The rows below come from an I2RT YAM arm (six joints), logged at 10 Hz.
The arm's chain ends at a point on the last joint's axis. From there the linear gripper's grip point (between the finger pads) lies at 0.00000 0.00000 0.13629 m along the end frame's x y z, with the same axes.
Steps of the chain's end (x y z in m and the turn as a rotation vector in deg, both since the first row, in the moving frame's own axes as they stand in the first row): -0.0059, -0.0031, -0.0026, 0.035, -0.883, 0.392; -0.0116, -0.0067, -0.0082, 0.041, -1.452, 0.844; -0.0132, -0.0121, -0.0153, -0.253, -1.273, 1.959; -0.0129, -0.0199, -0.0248, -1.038, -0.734, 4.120; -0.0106, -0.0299, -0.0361, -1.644, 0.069, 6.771; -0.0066, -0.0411, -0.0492, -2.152, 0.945, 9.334
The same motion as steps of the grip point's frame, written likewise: -0.0080, -0.0032, -0.0026, 0.035, -0.883, 0.392; -0.0151, -0.0068, -0.0082, 0.041, -1.452, 0.844; -0.0162, -0.0116, -0.0153, -0.253, -1.273, 1.959; -0.0147, -0.0175, -0.0248, -1.038, -0.734, 4.120; -0.0107, -0.0260, -0.0362, -1.644, 0.069, 6.771; -0.0048, -0.0358, -0.0493, -2.152, 0.945, 9.334
